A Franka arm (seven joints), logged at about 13 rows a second.
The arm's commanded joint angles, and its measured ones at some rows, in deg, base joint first. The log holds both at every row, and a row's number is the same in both.
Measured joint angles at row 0:
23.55, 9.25, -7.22, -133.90, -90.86, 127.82, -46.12
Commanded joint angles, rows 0 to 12:
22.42, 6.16, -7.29, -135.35, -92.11, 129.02, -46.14
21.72, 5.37, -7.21, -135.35, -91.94, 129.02, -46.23
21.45, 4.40, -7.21, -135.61, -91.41, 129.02, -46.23
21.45, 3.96, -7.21, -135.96, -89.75, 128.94, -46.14
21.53, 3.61, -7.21, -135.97, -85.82, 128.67, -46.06
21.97, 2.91, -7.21, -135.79, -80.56, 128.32, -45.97
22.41, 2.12, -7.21, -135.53, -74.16, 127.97, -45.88
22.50, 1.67, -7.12, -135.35, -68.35, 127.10, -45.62
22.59, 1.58, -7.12, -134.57, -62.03, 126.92, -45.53
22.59, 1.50, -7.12, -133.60, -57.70, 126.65, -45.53
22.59, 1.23, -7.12, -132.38, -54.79, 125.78, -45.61
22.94, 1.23, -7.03, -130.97, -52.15, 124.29, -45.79
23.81, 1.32, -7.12, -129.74, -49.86, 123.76, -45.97
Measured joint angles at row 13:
22.31, 1.82, -7.16, -131.66, -53.94, 126.34, -46.04
